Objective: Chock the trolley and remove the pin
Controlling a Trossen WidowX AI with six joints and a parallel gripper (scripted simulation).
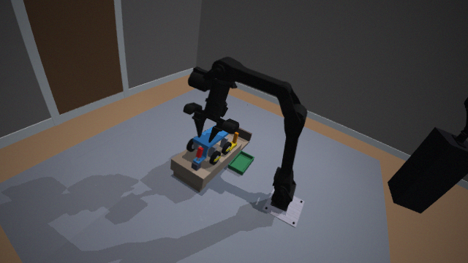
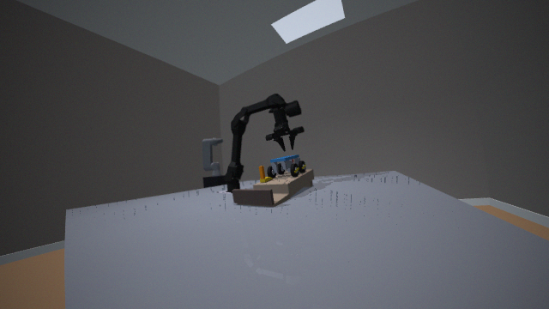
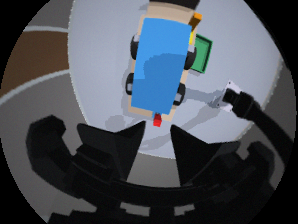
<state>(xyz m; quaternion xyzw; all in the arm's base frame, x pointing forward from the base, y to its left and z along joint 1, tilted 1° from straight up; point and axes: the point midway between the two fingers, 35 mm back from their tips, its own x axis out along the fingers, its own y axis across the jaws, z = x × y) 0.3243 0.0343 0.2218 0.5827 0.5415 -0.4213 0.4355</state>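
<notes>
Now: gripper tip 6 cm above the red-headed stop pin and 3 cm to the right of it. Also, from my gripper tip: tan ramp: 14 cm below, 8 cm to the right, 1 cm ahead; then blue trolley: 8 cm below, 7 cm to the right, 1 cm ahead; then yellow chock: 17 cm to the right, 11 cm below, 5 cm behind.
</notes>
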